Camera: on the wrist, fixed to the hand. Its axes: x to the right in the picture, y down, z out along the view.
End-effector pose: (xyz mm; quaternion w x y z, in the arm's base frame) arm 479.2 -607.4 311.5 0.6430 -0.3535 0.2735 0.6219
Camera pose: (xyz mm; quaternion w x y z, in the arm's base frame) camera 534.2 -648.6 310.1 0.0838 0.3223 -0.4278 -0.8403
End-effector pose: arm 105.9 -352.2 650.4 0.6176 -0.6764 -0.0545 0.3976
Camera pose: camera 138.2 -381.3 703.6 0.0467 -0.7129 0.4499 0.5359
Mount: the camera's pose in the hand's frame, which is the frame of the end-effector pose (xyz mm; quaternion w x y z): -19.6 -53.5 -38.4 0.6996 -0.2006 0.2014 0.6555
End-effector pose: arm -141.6 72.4 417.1 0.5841 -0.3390 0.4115 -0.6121
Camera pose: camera -197.6 94.9 450.0 0.6590 0.0387 0.7505 -0.0311
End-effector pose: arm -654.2 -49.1 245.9 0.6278 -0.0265 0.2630 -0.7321
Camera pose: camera -712.7 -13.4 241.0 0.8609 0.1754 0.4747 -0.0532
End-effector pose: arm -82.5 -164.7 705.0 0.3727 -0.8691 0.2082 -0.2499
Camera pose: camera -111.2 -140.8 762.7 0.2083 -0.4960 0.8406 -0.0638
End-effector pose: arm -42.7 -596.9 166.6 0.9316 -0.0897 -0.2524 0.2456
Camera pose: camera -15.6 -654.6 140.9 0.5236 -0.4646 0.0206 0.7138
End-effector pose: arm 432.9 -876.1 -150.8 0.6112 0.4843 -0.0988 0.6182
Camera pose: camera 455.9 -849.1 -209.7 0.1394 0.0269 -0.3875 0.9109
